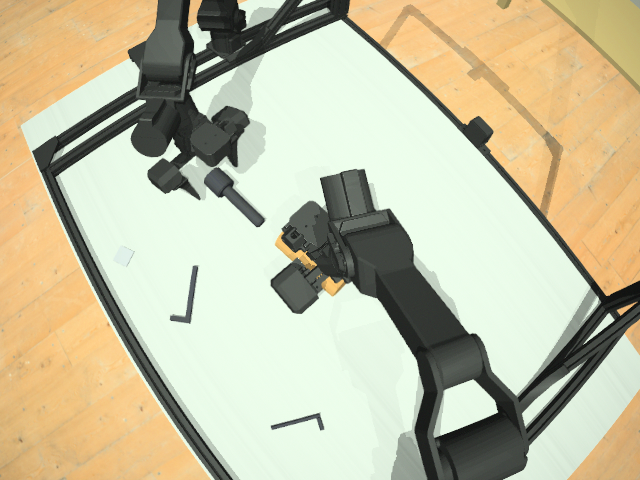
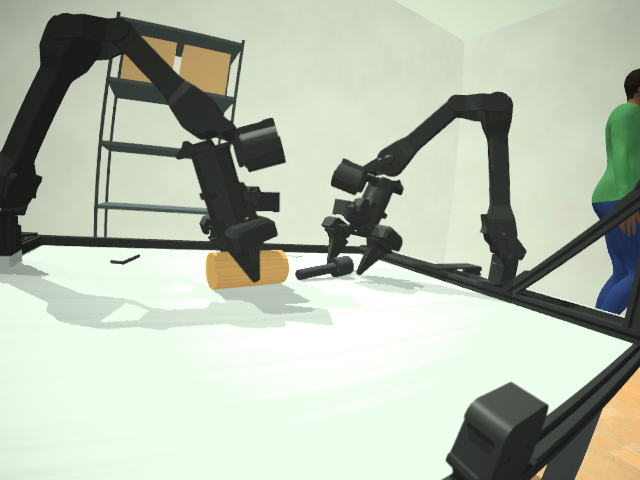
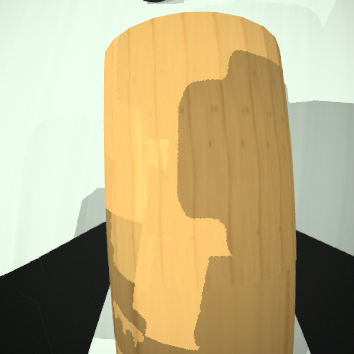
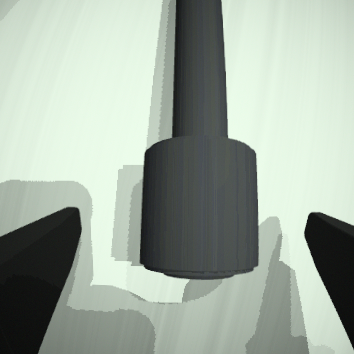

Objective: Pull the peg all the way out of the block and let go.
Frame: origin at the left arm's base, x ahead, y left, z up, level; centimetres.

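Where they show: left gripper, fingertip midpoint: (image 1: 313, 258) (image 2: 249, 276) (image 3: 197, 237); right gripper, fingertip midpoint: (image 1: 217, 182) (image 2: 342, 269) (image 4: 196, 222); right arm's base at its link origin: (image 1: 225, 44) (image 2: 500, 284).
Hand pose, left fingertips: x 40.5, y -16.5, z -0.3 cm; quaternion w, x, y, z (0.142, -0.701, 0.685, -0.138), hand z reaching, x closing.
After its pixels a point has its place.
The orange wooden cylindrical block (image 1: 333, 286) @[z 2.8, x 34.6, y -15.0 cm] (image 2: 225, 270) @[z 1.6, x 35.6, y -19.7 cm] (image 3: 200, 125) @[z 3.8, x 43.4, y -15.9 cm] lies on its side on the table. My left gripper (image 1: 310, 264) @[z -0.3, x 40.5, y -16.5 cm] (image 2: 249, 268) @[z -0.3, x 40.5, y -16.5 cm] (image 3: 197, 237) @[z -0.3, x 40.5, y -16.5 cm] is shut on it, one finger on each side. The dark peg (image 1: 243, 206) @[z 0.4, x 54.7, y -13.5 cm] (image 2: 316, 270) @[z -0.1, x 54.4, y -14.7 cm] (image 4: 200, 205) @[z 2.1, x 61.1, y -13.3 cm] lies fully outside the block, with a gap between its thin end and the block's end; its thick head points away from the block. My right gripper (image 1: 217, 181) @[z -0.5, x 61.7, y -13.1 cm] (image 2: 345, 265) @[z -0.5, x 61.7, y -13.1 cm] (image 4: 196, 222) @[z -0.5, x 61.7, y -13.1 cm] is open around the peg's head, with space between each finger and the head.
Two dark L-shaped pieces (image 1: 191, 297) @[z -1.1, x 48.5, y 2.6 cm] (image 1: 297, 421) @[z -1.3, x 22.7, y 2.7 cm] and a small pale square (image 1: 123, 256) @[z -1.6, x 62.3, y 8.0 cm] lie on the table. A dark frame runs along the table's edges, with a black box-shaped device (image 1: 478, 131) @[z 2.6, x 38.4, y -56.8 cm] (image 2: 504, 423) @[z 3.4, x 36.6, y -58.7 cm] on it. A person (image 2: 624, 155) stands beyond the table.
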